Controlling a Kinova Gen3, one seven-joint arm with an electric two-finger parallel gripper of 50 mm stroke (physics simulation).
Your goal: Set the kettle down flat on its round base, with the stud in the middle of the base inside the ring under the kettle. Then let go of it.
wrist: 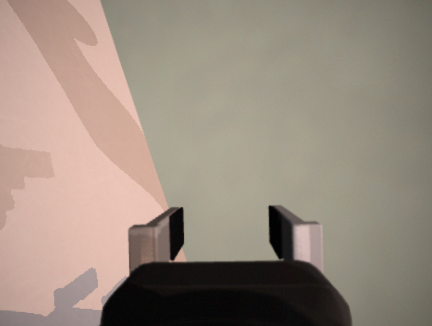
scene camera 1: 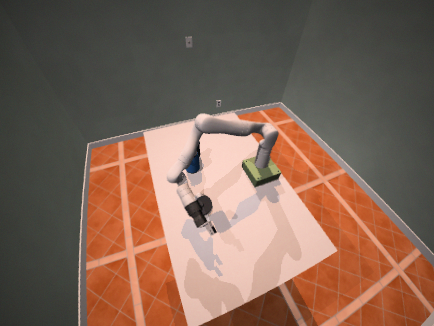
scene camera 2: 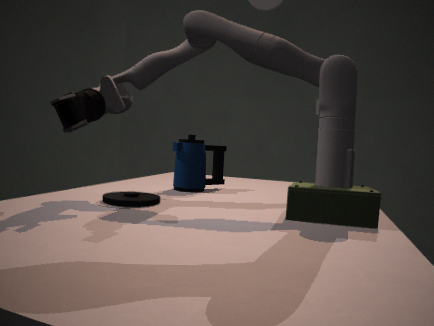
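The blue kettle [scene camera 1: 193,165] [scene camera 2: 190,165] stands upright on the table, apart from its round base. Its black handle points toward the arm's mount in scene camera 2; the arm partly hides the kettle in scene camera 1. The black round base [scene camera 1: 206,204] [scene camera 2: 114,200] lies flat on the table, with a low stud [scene camera 2: 132,194] in its middle. The ring under the kettle is hidden. My gripper [scene camera 1: 213,231] [scene camera 2: 59,116] [wrist: 226,224] is open and empty, high above the table and tilted, away from the kettle. Neither kettle nor base shows in the wrist view.
The white table [scene camera 1: 305,242] [scene camera 2: 165,245] [wrist: 75,210] bears the arm's green mount block [scene camera 1: 255,175] [scene camera 2: 332,206] on the side away from the kettle. The arm arches high over the table between its mount and my gripper. The table's edge crosses the wrist view, with a green-grey surface beyond.
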